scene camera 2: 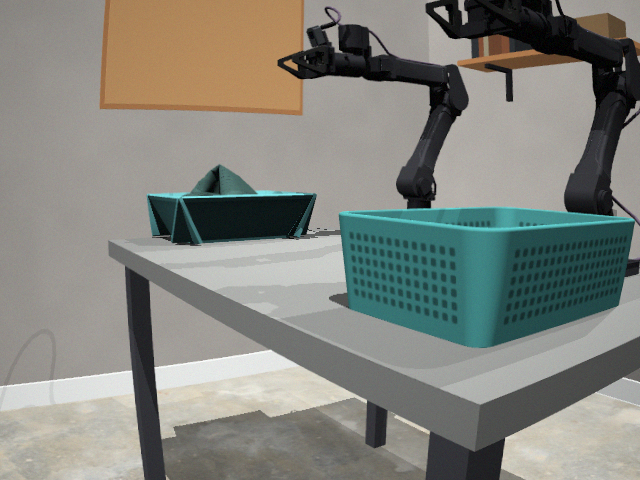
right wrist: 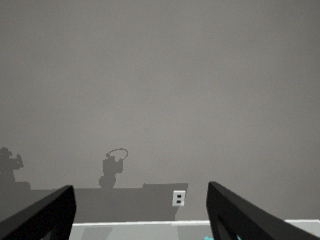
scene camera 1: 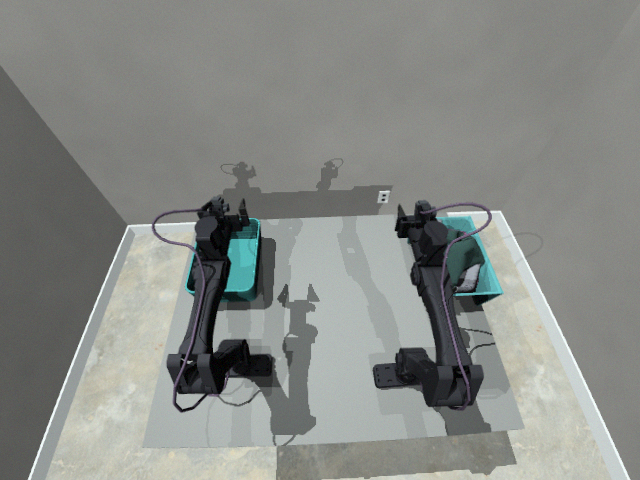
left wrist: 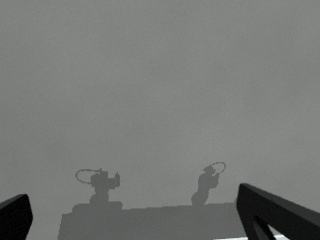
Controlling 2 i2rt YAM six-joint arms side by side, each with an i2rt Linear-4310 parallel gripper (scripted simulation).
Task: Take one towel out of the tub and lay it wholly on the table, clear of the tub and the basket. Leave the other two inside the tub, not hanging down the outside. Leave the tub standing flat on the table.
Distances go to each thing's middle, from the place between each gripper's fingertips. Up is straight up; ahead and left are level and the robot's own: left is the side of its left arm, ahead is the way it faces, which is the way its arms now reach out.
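My left hand is 80 cm to the left of the teal tub (scene camera 1: 488, 283), and it is 5 cm short of the tub and 36 cm above it.
From my right hand (scene camera 2: 284, 60) I find the teal tub 25 cm to the right, 5 cm ahead and 36 cm below.
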